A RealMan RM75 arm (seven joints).
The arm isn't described. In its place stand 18 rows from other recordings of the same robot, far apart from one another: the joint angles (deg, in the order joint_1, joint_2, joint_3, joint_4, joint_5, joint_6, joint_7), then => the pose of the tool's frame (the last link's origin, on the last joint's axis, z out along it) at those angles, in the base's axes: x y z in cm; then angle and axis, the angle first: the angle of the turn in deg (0 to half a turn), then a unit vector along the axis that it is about.
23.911 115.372 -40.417 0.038 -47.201 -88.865 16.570 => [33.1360 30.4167 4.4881 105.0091 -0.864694 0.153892 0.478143]
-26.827 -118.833 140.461 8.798 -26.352 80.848 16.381 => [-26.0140 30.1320 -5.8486 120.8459 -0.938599 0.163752 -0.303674]
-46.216 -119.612 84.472 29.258 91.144 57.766 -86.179 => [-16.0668 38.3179 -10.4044 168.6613 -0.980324 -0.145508 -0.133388]
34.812 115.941 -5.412 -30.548 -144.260 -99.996 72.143 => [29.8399 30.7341 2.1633 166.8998 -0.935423 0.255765 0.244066]
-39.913 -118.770 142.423 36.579 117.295 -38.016 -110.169 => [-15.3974 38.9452 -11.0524 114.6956 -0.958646 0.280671 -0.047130]
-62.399 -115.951 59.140 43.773 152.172 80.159 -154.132 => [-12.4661 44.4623 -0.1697 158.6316 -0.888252 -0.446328 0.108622]
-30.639 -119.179 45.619 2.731 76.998 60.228 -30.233 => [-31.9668 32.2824 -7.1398 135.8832 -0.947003 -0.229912 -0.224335]
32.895 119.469 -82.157 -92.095 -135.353 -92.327 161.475 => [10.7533 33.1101 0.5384 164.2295 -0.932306 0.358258 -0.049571]
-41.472 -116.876 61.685 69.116 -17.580 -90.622 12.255 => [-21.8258 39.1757 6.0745 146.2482 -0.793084 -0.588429 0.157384]
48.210 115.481 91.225 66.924 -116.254 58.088 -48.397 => [3.9291 41.0589 -3.3550 159.6570 -0.987451 0.122313 0.099896]
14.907 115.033 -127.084 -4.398 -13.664 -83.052 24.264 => [33.7133 19.7402 -6.8861 151.1351 -0.945336 0.152179 0.288413]
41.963 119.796 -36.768 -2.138 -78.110 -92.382 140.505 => [18.5601 34.8545 -3.4716 152.4043 0.458953 -0.707499 -0.537407]
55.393 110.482 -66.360 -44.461 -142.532 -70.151 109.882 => [16.1842 46.1446 2.8505 155.5313 -0.984866 0.093784 -0.145754]
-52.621 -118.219 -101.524 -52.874 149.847 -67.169 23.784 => [-13.9457 43.4829 -3.2126 150.1429 -0.923972 -0.363685 0.118363]
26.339 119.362 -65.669 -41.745 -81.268 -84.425 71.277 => [19.9640 33.2099 -1.2978 164.6572 -0.925660 0.102314 0.364260]
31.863 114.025 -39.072 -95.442 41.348 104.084 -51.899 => [19.6928 34.3381 17.7967 142.7699 -0.950739 0.309992 -0.000892]
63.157 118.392 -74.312 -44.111 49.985 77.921 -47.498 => [6.5095 41.0975 -6.0220 173.8081 -0.975117 0.212929 -0.061703]
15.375 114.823 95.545 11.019 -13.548 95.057 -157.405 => [31.6549 27.0633 4.7868 114.5638 -0.841361 0.094802 0.532095]
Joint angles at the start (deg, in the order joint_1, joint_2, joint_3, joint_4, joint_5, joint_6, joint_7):
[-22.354, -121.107, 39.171, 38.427, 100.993, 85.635, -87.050]
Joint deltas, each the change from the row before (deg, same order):
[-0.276, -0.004, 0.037, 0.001, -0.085, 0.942, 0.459]
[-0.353, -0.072, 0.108, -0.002, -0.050, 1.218, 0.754]
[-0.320, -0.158, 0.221, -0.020, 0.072, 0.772, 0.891]
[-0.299, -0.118, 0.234, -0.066, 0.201, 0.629, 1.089]
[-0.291, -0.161, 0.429, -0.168, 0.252, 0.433, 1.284]
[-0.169, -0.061, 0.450, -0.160, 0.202, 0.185, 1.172]
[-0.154, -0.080, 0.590, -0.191, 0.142, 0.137, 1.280]
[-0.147, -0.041, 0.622, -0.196, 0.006, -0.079, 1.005]
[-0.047, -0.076, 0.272, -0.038, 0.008, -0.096, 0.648]
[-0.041, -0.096, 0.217, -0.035, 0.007, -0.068, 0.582]
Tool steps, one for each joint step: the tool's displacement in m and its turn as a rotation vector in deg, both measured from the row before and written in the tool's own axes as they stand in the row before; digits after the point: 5 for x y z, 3 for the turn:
[0.00168, 0.00257, 0.00154, -1.161, 0.137, 0.648]
[0.00169, 0.00367, 0.00245, -1.581, 0.111, 0.960]
[0.00066, 0.00307, 0.00303, -1.252, -0.077, 1.019]
[0.00019, 0.00257, 0.00276, -1.102, -0.230, 1.189]
[-0.00073, 0.00267, 0.00345, -1.093, -0.401, 1.275]
[-0.00093, 0.00166, 0.00230, -0.716, -0.439, 1.153]
[-0.00117, 0.00189, 0.00266, -0.775, -0.460, 1.226]
[-0.00087, 0.00120, 0.00247, -0.543, -0.394, 0.971]
[-0.00048, 0.00058, 0.00130, -0.192, -0.160, 0.632]
[-0.00045, 0.00065, 0.00127, -0.187, -0.105, 0.546]

